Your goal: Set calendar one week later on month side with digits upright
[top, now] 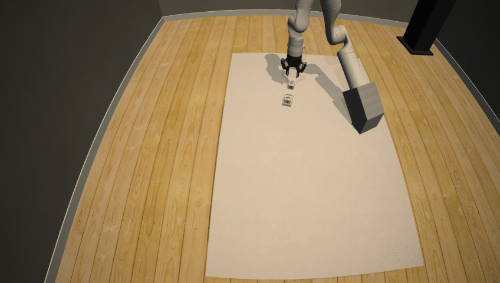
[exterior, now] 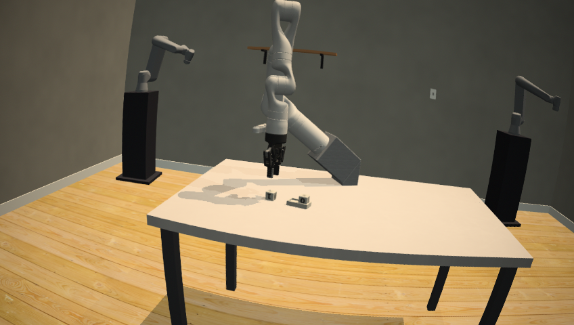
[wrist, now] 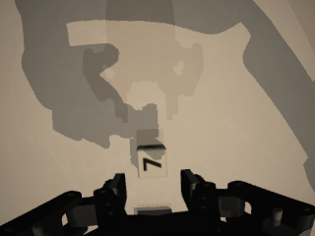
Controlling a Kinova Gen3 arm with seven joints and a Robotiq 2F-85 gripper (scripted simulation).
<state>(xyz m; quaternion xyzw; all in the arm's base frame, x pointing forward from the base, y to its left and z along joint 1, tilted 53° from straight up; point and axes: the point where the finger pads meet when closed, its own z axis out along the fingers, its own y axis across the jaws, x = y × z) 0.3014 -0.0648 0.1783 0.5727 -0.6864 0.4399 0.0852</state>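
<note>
The white digit cube is 9 cm below my hand. Also, from my hand: white calendar tray (10 cm to the left, 9 cm below, 4 cm ahead).
</note>
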